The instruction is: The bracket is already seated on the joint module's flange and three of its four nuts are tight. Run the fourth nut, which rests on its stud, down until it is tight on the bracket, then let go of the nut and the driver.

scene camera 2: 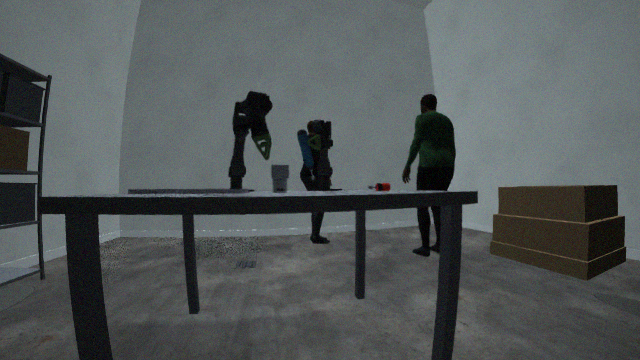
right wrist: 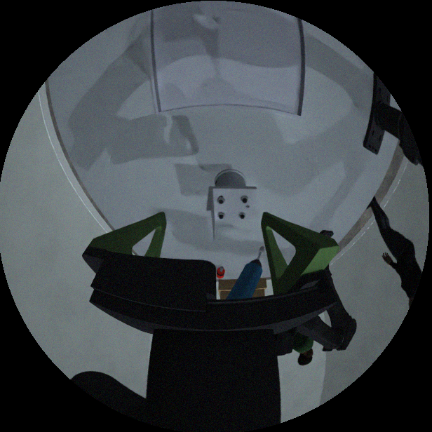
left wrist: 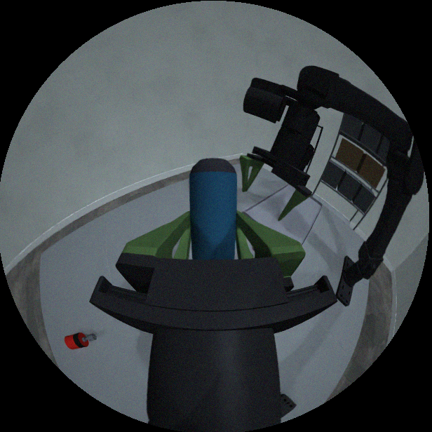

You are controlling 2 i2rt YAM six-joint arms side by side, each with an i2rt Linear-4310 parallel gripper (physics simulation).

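Places are measured from the left arm's base along level axes (x ahead, y left, z up), in centimetres.
Pixels of known places: left gripper, fingertip midpoint: (scene camera 2: 303, 142); right gripper, fingertip midpoint: (scene camera 2: 265, 157); left arm's base, origin of the base link: (scene camera 2: 324, 190).
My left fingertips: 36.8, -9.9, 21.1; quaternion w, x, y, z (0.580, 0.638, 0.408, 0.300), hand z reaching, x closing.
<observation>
Ahead of a thing's pixels: the offset from my left fingertips to its top centre, as dx, dy, dz.
The joint module {+1.7, -9.6, -13.7} (scene camera 2: 280, 183) (right wrist: 229, 178) stands on the table with the light bracket (right wrist: 232, 208) on it. Four dark nuts or studs show on the bracket in the right wrist view; how tight each sits is too small to tell. My left gripper (scene camera 2: 311, 145) (left wrist: 212, 216) is shut on the blue driver (scene camera 2: 304, 149) (left wrist: 213, 215) (right wrist: 246, 280), held above the table, apart from the bracket, to its right in scene camera 2. The driver's tip (right wrist: 261, 251) points down and touches nothing visible. My right gripper (scene camera 2: 267, 158) (left wrist: 260, 204) (right wrist: 213, 217) is open and empty above the module.
A red driver {-4.6, +33.1, -17.7} (scene camera 2: 383, 187) (left wrist: 76, 341) (right wrist: 220, 272) lies on the table (scene camera 2: 260, 203). A flat tray {+8.2, -44.2, -19.5} (scene camera 2: 190, 191) (right wrist: 301, 65) lies at the left of the table in scene camera 2. A person in green (scene camera 2: 436, 140) stands behind the table. Brown boxes (scene camera 2: 542, 239) stand at the right.
</observation>
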